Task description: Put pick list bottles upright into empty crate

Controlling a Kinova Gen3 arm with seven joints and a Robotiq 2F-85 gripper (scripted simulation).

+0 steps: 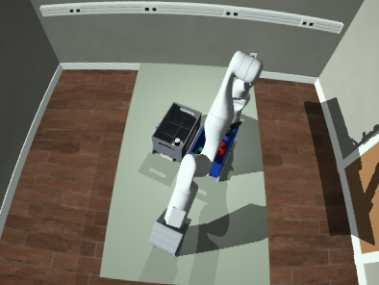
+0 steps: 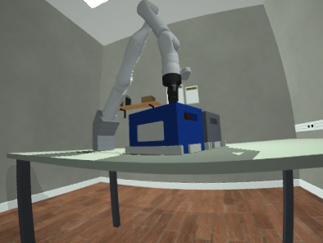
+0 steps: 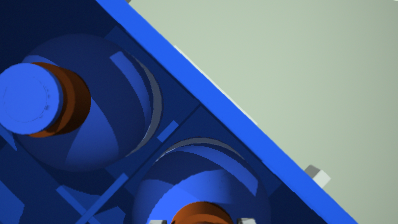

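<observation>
My hand is 90 mm past the red-capped bottle, 20 mm to the right of it and 70 mm above it. Also, from my hand: green-capped bottle: 140 mm behind, 140 mm to the left, 70 mm below; then blue crate: 70 mm behind, 70 mm to the left, 70 mm below; then grey crate: 10 mm behind, 290 mm to the left, 70 mm below.
</observation>
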